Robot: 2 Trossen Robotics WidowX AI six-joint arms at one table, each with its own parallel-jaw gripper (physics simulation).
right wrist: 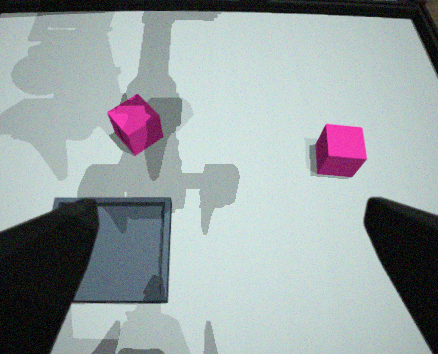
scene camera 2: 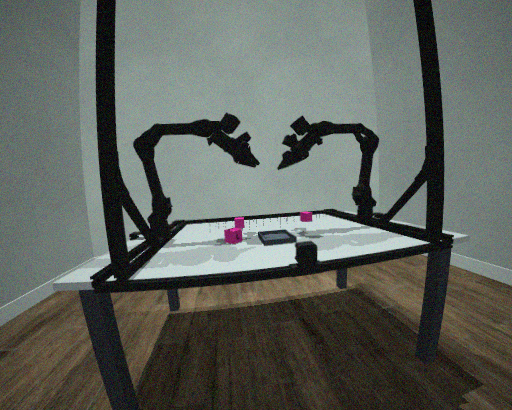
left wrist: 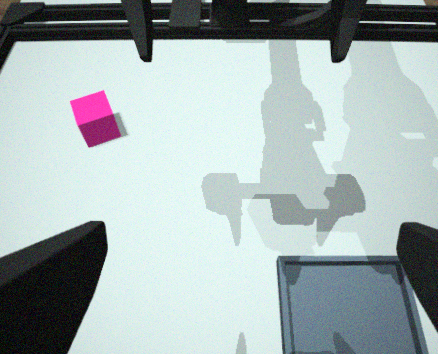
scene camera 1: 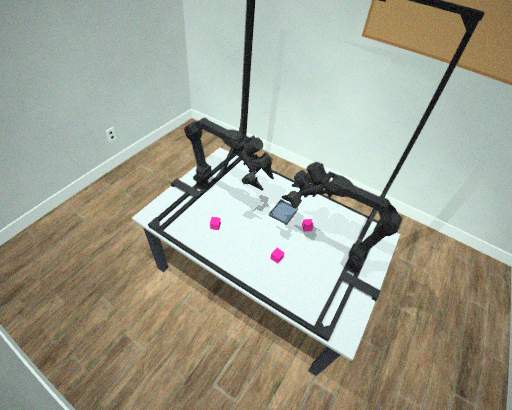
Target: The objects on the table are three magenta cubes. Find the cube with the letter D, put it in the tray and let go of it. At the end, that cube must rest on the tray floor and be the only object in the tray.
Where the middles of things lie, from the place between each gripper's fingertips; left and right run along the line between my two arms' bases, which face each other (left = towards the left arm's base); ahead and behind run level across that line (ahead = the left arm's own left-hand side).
I see the tray (left wrist: 320,297) 260 mm below my right hand, 110 mm behind it and 60 mm to the left of it.
Right now the tray is 270 mm below my left hand, 110 mm behind it and 40 mm to the right of it.
